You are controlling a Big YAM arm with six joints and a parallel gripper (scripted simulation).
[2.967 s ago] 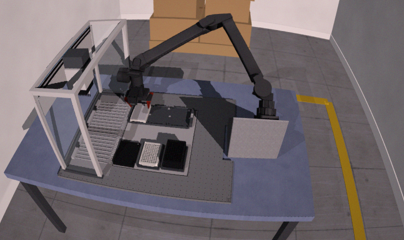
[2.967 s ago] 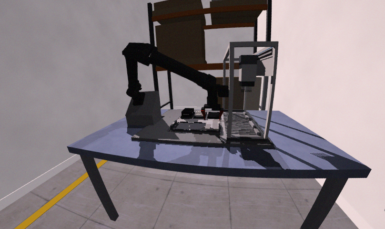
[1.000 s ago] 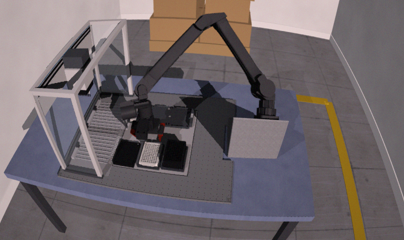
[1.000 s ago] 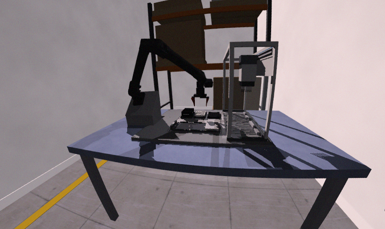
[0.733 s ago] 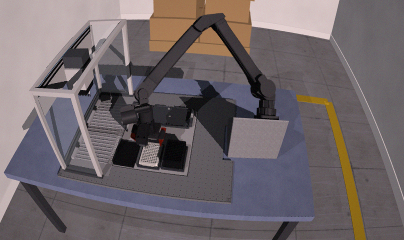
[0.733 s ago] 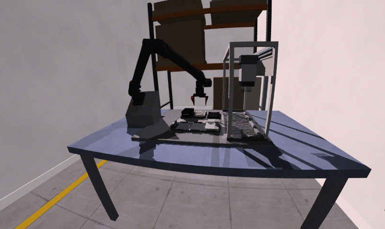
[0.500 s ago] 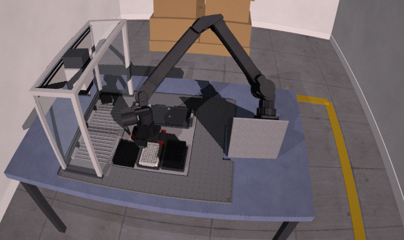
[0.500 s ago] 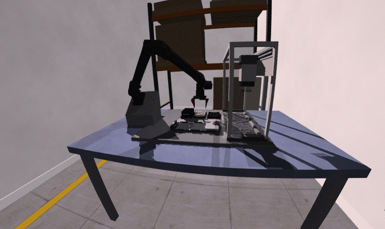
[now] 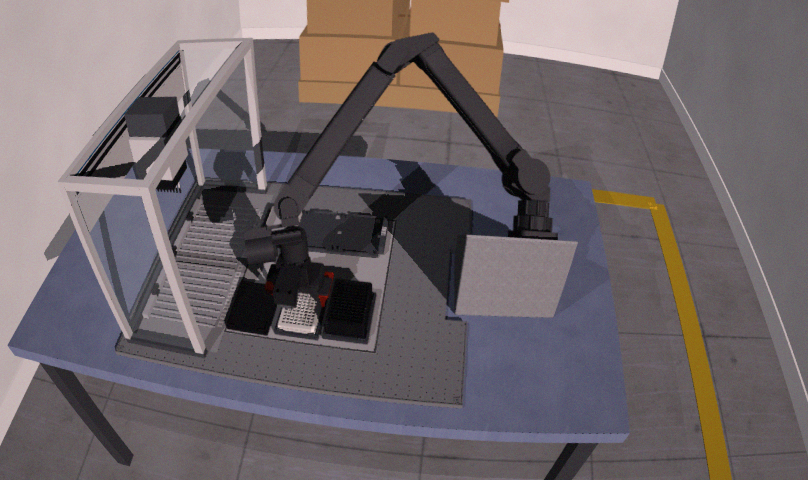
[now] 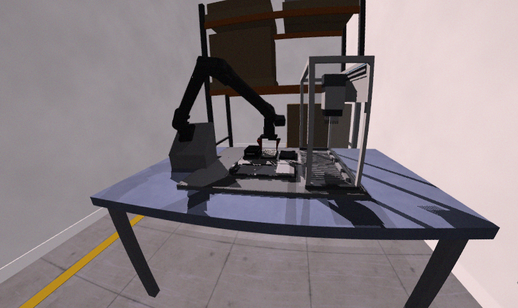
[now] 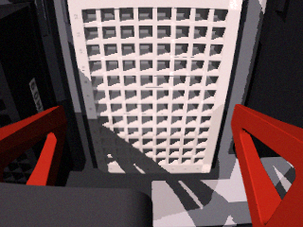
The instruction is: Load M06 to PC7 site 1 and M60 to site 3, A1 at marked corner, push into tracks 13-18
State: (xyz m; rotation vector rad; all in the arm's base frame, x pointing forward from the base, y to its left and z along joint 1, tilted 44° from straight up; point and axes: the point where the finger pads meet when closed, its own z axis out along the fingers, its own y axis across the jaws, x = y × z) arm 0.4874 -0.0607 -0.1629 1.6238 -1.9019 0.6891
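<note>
My gripper is now 2 cm above the white 96-well plate M06. From my hand the other things lie so: dark plate carrier PC7 (2 cm behind, 26 cm to the right, 3 cm below); then plate nest S2 (4 cm below); then black nest S3 (12 cm ahead, 4 cm below).
</note>
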